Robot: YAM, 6 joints.
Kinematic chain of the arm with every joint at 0, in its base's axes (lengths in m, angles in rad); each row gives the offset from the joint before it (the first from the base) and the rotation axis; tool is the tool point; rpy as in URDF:
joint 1: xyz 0 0 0.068 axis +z
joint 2: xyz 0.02 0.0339 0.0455 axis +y
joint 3: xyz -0.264 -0.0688 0 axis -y
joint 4: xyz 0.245 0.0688 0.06 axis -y
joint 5: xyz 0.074 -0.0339 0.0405 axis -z
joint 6: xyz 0.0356 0 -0.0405 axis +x
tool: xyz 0 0 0 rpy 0 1.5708 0
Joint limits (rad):
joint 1: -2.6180..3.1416
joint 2: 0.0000..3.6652
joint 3: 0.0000..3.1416
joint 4: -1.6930..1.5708
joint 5: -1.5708..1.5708
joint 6: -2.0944..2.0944
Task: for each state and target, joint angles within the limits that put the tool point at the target. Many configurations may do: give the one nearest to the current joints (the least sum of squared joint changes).
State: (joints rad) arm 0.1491 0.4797 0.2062 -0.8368 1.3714 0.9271
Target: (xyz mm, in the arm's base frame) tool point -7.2 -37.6 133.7
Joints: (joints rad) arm -0.5735 0.3248 0.1337 -1.4761 1.4925 0.9271
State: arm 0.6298 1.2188 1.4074 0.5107 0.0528 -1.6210
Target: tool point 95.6 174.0 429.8
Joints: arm 1.0635 0.8952 0.9184 0.3961 -0.0274 -1.6210
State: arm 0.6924 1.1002 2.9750 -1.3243 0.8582 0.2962
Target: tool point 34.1 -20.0 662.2
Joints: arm 0.3639 1.4328 2.9318 -1.0658 1.0470 0.2962
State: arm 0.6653 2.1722 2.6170 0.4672 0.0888 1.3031
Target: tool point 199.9 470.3 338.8
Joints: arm 1.1733 2.0826 1.8338 0.2240 0.0639 1.3031
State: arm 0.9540 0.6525 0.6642 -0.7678 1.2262 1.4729
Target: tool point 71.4 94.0 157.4
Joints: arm 1.1986 0.8396 0.3270 -0.7510 1.1389 1.4729
